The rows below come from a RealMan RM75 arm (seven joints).
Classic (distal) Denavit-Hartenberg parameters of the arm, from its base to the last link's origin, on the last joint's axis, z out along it. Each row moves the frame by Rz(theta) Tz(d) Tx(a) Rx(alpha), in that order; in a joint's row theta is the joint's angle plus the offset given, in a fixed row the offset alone. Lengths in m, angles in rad.
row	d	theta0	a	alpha
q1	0.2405	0	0	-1.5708
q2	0	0	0	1.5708
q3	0.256	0	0	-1.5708
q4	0	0	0	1.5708
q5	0.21	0	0	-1.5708
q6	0	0	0	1.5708
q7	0.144	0	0	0
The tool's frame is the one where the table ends.
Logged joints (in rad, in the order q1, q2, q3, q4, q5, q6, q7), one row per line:
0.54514, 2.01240, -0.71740, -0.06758, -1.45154, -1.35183, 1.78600
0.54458, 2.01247, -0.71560, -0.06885, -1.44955, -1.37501, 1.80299
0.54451, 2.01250, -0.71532, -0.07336, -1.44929, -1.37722, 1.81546
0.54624, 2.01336, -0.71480, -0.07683, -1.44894, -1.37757, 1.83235
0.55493, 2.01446, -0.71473, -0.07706, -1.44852, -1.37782, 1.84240
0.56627, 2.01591, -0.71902, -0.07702, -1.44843, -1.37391, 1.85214
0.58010, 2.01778, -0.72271, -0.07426, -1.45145, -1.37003, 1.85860
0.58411, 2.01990, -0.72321, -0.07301, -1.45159, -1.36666, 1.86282
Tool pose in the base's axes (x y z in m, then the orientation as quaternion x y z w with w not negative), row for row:
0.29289, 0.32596, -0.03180, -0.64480, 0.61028, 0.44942, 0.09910
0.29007, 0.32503, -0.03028, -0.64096, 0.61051, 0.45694, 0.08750
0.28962, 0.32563, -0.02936, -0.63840, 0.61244, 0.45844, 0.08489
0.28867, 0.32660, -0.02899, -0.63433, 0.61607, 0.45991, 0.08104
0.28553, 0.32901, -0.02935, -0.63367, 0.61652, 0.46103, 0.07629
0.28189, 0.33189, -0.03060, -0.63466, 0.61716, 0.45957, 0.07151
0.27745, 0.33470, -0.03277, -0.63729, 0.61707, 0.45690, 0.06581
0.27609, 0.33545, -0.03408, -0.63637, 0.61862, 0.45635, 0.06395
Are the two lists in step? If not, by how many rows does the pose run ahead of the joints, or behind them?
They are in step.
